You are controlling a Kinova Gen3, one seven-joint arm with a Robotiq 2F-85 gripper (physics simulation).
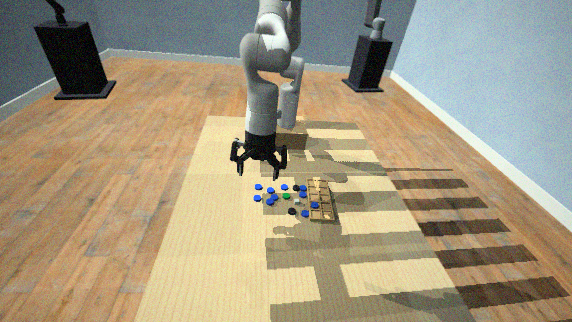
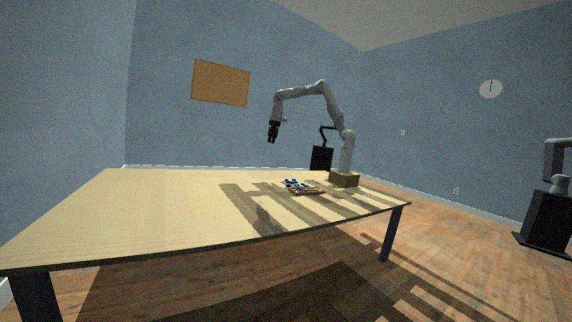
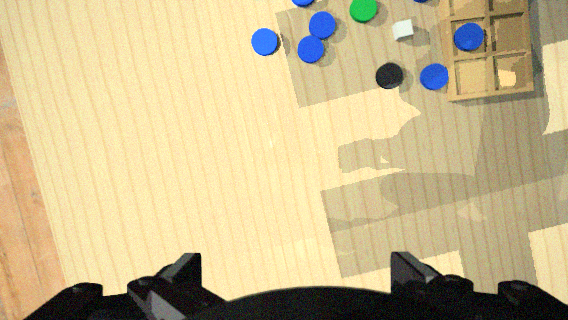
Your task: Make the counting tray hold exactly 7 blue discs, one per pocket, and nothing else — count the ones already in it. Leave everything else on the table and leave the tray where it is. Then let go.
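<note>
The wooden counting tray (image 1: 322, 219) (image 2: 307, 192) (image 3: 490, 94) lies right of the loose pieces. One blue disc (image 1: 314, 205) (image 3: 469, 36) is in its left column, second pocket from the near end; I see no other disc in it. Several blue discs lie left of the tray, including one at the far left (image 1: 258, 187), two touching (image 3: 322, 25) (image 3: 310, 49), two near the tray's left wall (image 1: 303, 188) (image 1: 303, 194), and one by its near left corner (image 1: 305, 213) (image 3: 434, 76). My gripper (image 1: 258, 176) (image 2: 271, 142) (image 3: 296, 273) is open and empty, high above the table.
A green disc (image 1: 286, 196) (image 3: 363, 10), a small white cube (image 1: 296, 201) (image 3: 403, 30) and two black discs (image 1: 296, 188) (image 1: 292, 211) (image 3: 389, 75) lie among the blue discs. The arm's wooden base block (image 2: 344, 178) stands behind the tray. Striped shadows cross the table.
</note>
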